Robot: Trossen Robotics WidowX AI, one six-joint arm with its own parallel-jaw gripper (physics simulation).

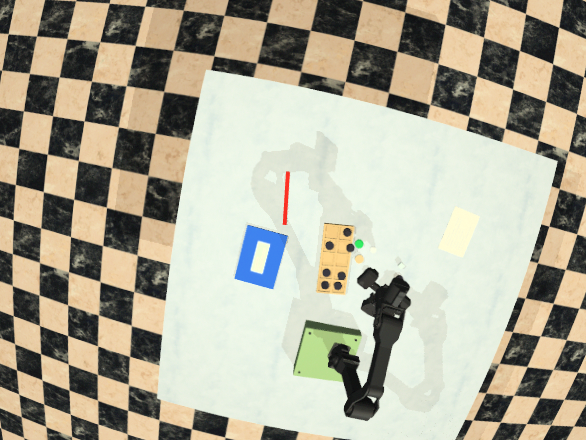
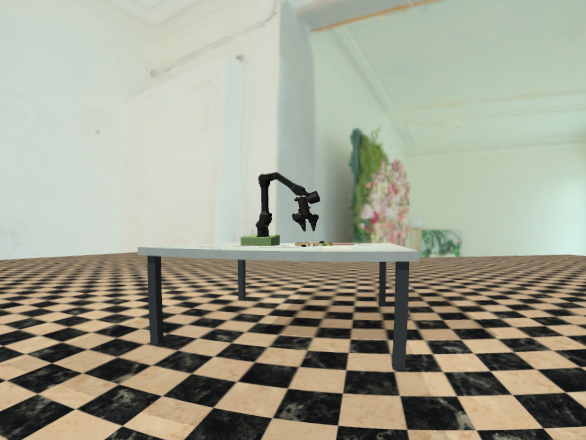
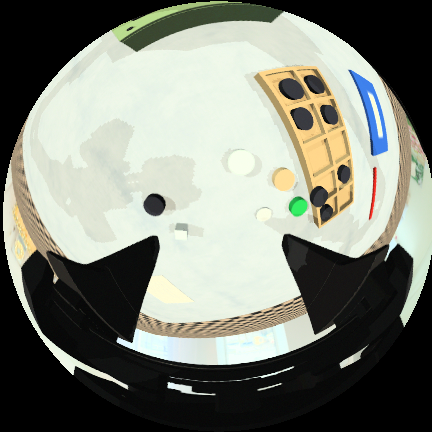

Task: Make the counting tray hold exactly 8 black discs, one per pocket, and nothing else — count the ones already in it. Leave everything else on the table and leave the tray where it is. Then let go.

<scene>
My gripper is open and holds nothing. Also in view: a tan counting tray.
My gripper shows as well in image 3.
</scene>
